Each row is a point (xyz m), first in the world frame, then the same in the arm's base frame.
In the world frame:
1: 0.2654 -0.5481 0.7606
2: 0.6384 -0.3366 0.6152
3: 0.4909 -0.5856 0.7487
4: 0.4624 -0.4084 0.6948
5: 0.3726 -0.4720 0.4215
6: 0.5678 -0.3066 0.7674
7: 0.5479 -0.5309 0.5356
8: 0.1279 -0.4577 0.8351
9: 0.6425 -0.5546 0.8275
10: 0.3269 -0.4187 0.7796
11: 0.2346 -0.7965 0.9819
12: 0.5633 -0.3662 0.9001
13: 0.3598 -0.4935 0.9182
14: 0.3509 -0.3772 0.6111
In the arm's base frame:
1: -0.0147 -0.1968 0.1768
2: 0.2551 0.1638 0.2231
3: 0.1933 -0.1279 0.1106
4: 0.1289 0.0010 0.2304
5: -0.0477 0.1379 0.0384
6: 0.2425 0.0413 0.3410
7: 0.1623 0.0826 0.0306
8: -0.1238 -0.2515 0.3099
9: 0.3592 -0.1152 0.1604
10: 0.0358 -0.1168 0.2860
11: 0.0635 -0.5120 0.0984
12: 0.2932 -0.0929 0.3658
13: 0.1247 -0.2504 0.2968
14: -0.0081 0.0411 0.2240

